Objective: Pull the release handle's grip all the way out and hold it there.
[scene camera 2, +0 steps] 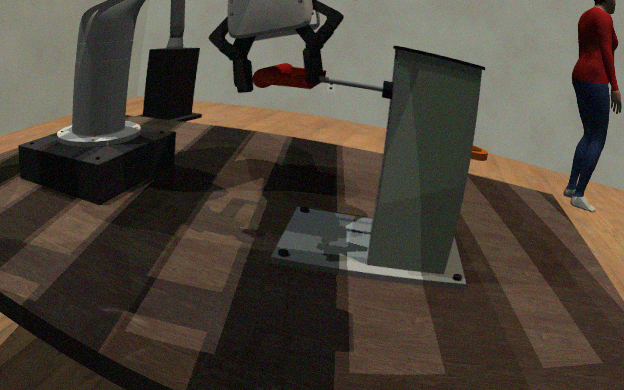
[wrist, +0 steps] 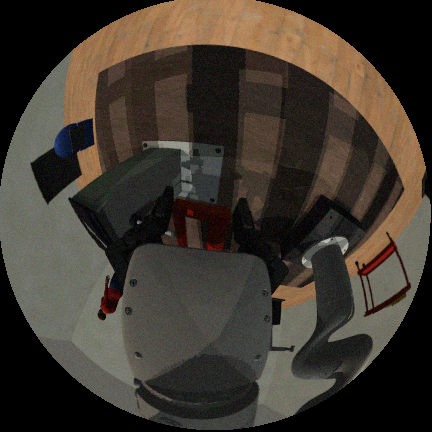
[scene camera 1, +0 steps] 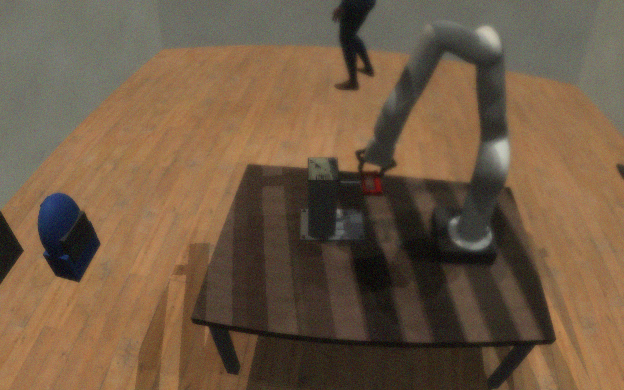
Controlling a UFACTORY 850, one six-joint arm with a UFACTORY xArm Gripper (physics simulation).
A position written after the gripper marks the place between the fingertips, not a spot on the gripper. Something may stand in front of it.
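Note:
A metal base plate point(scene camera 2: 316, 240) is visible, and the wrist view shows it too point(wrist: 200, 163). The gripper appears both at point(scene camera 2: 278, 87) and at point(scene camera 1: 369, 173).

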